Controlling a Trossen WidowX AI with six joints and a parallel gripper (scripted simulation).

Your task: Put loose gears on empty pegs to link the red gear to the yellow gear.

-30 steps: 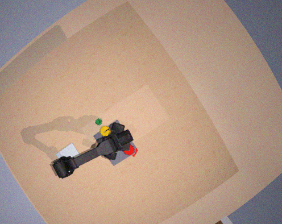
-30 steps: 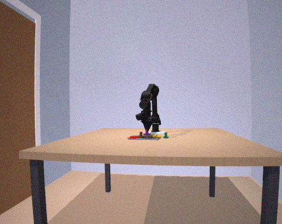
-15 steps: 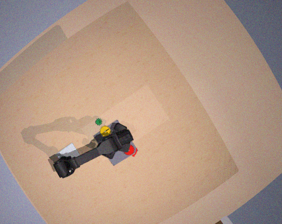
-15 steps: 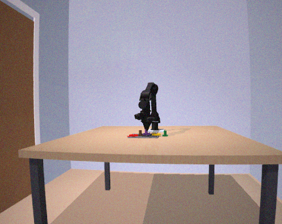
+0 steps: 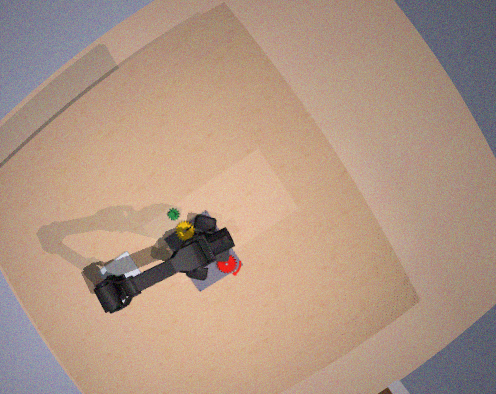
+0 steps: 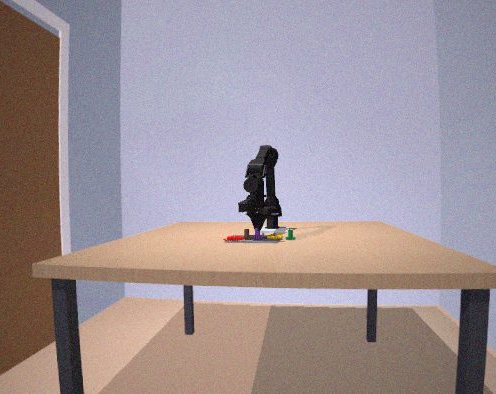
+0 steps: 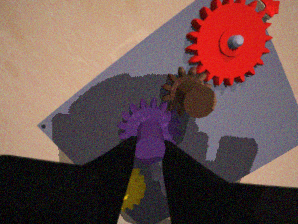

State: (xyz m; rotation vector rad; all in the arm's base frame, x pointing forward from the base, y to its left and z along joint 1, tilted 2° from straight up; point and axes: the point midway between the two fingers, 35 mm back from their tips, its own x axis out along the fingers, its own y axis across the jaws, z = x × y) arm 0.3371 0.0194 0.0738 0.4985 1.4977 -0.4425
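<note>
The purple gear is 1 cm below my gripper tip. Also, from my gripper tip: brown gear 4 cm to the right, 2 cm below, 2 cm ahead; then red gear 9 cm to the right, 4 cm ahead, 3 cm below; then yellow gear 6 cm to the left, 4 cm behind, 2 cm below.
</note>
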